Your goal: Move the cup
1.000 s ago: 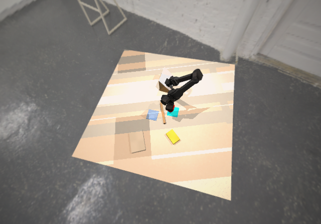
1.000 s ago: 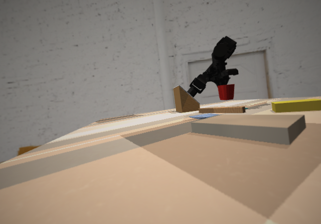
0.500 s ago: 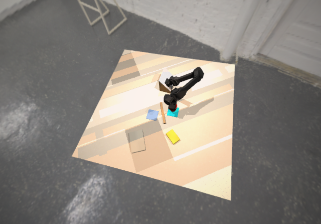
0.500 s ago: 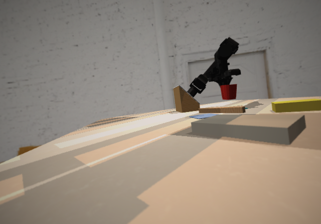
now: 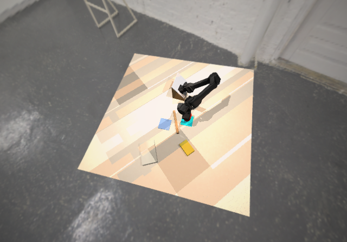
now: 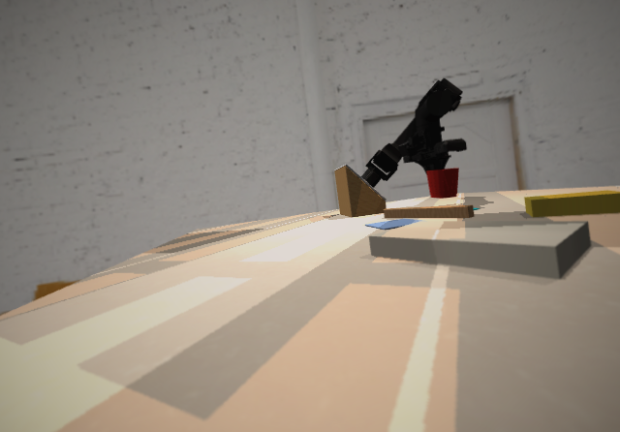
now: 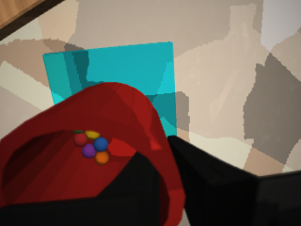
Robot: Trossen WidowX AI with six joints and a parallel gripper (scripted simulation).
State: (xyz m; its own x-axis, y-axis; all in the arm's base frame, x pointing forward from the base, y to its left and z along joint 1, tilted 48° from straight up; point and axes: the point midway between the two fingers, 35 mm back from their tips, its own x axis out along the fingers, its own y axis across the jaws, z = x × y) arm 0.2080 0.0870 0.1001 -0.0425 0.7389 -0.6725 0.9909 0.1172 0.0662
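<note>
Right now my gripper tip is 80 mm above the cyan pad, 30 mm short of it and 10 mm to the right of it. From my gripper tip the other things lie so: wooden bar 80 mm to the right, 80 mm ahead, 70 mm below; then blue pad 170 mm to the right, 130 mm ahead, 80 mm below; then red cup 30 mm ahead.
</note>
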